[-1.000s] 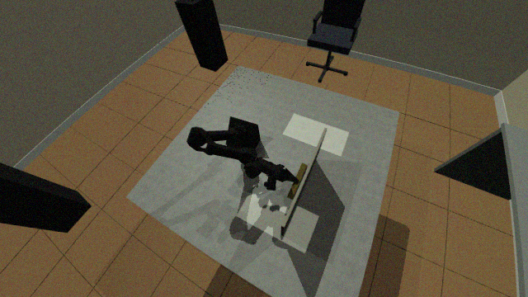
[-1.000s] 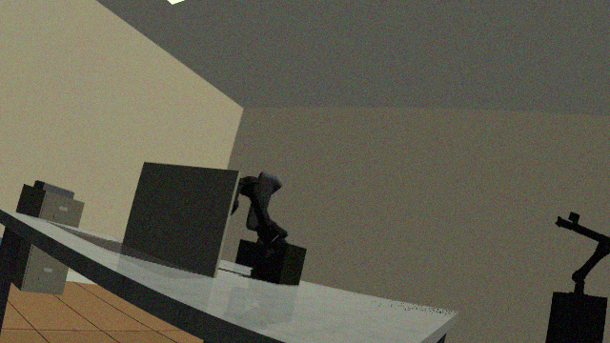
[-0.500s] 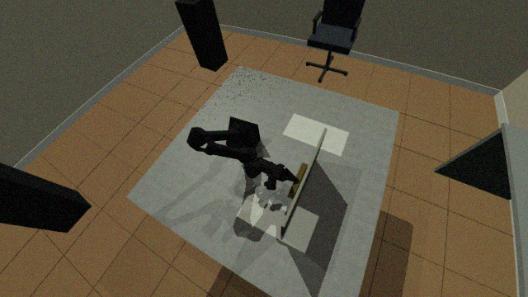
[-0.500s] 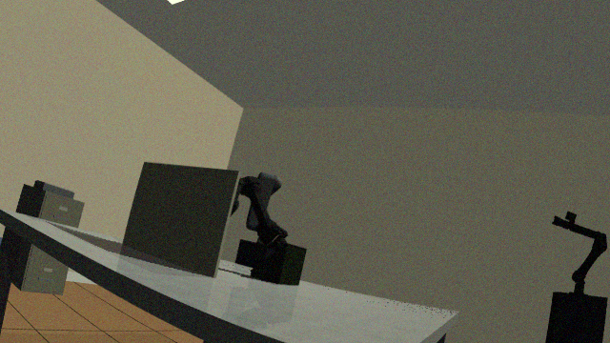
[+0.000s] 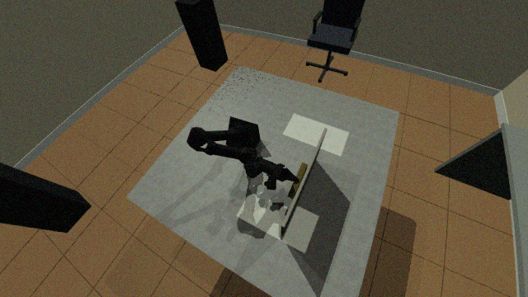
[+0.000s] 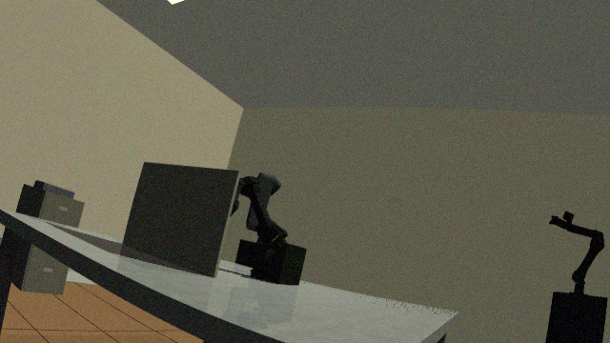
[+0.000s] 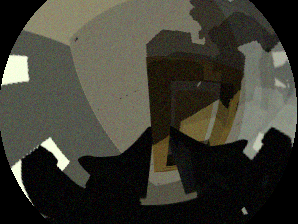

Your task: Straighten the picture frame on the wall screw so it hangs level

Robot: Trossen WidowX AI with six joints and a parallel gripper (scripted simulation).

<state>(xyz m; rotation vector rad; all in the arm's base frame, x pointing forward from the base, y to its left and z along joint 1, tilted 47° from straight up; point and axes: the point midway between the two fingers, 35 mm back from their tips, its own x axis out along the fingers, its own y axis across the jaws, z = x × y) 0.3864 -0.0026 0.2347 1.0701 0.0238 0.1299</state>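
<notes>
The picture frame is 2 cm to the left of my gripper tip and 5 cm below it. Round my gripper tip: thin upright wall panel (1 cm ahead, 2 cm to the left, 7 cm below).
</notes>
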